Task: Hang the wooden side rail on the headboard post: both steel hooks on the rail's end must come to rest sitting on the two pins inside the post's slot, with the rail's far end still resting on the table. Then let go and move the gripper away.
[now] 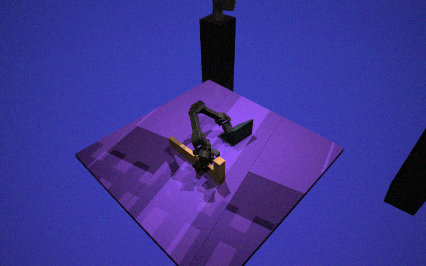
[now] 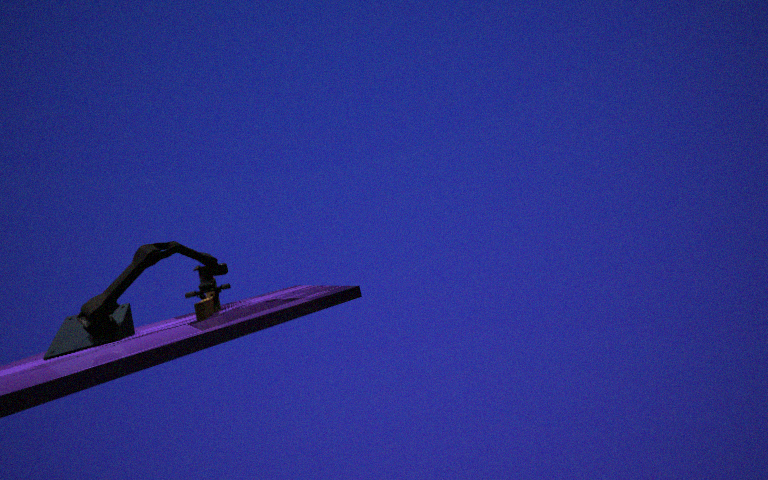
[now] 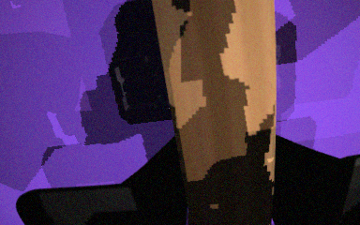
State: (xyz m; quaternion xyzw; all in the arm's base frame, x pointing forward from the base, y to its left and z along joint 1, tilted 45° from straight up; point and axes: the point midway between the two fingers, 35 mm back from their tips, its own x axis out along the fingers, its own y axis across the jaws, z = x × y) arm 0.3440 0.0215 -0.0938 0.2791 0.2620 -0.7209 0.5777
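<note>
Right now the wooden headboard post is 10 mm ahead of my gripper tip, 100 mm to the left of it and 50 mm above it.
</note>
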